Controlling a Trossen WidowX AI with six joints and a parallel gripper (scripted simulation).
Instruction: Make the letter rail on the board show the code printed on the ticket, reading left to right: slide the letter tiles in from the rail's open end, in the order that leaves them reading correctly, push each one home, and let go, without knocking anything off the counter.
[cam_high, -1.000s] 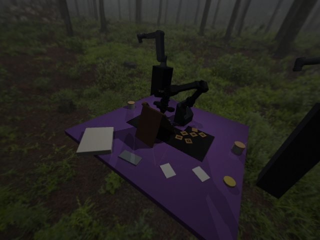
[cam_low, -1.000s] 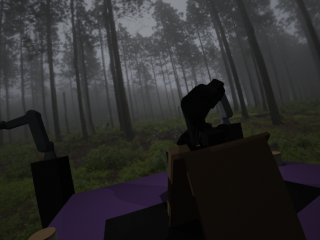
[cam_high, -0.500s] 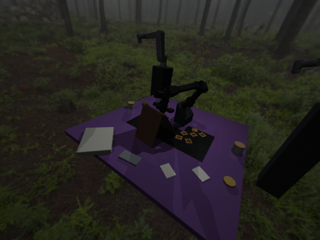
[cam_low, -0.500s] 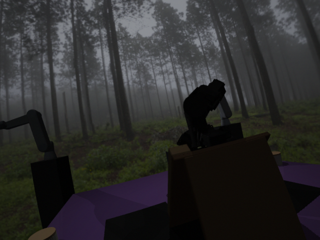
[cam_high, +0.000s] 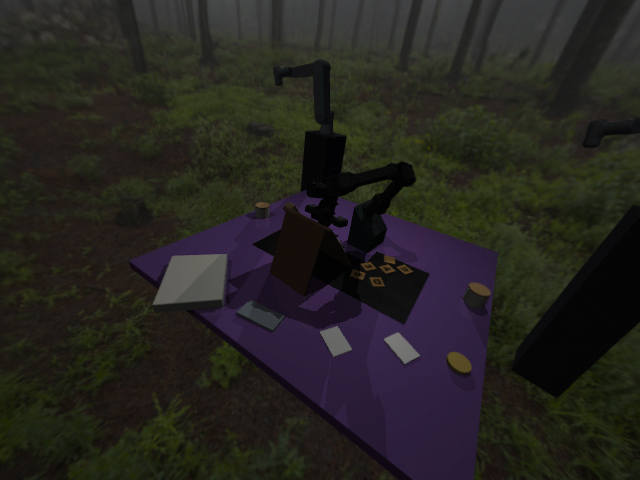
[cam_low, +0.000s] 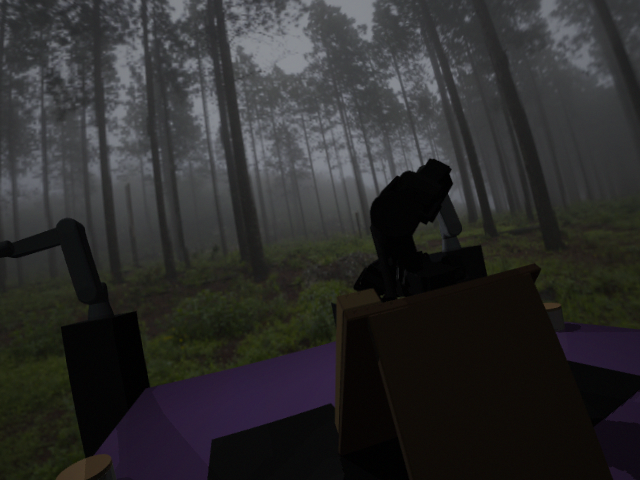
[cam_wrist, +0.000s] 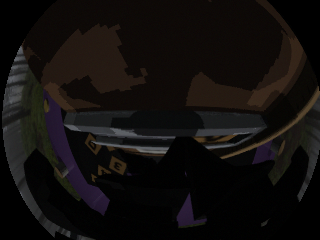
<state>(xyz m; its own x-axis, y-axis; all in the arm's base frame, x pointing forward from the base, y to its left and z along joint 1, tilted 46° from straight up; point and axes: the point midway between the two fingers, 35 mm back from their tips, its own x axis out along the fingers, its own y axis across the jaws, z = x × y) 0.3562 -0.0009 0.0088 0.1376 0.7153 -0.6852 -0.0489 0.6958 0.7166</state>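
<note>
The white ticket lies 9 cm below my gripper tip, 6 cm behind it and 3 cm to the left of it. Also, from my gripper tip: black mat 17 cm below, 16 cm behind, 3 cm to the left; grey card 36 cm ahead, 17 cm below, 7 cm to the left; tan letter tile marked v 3 cm to the right.
</note>
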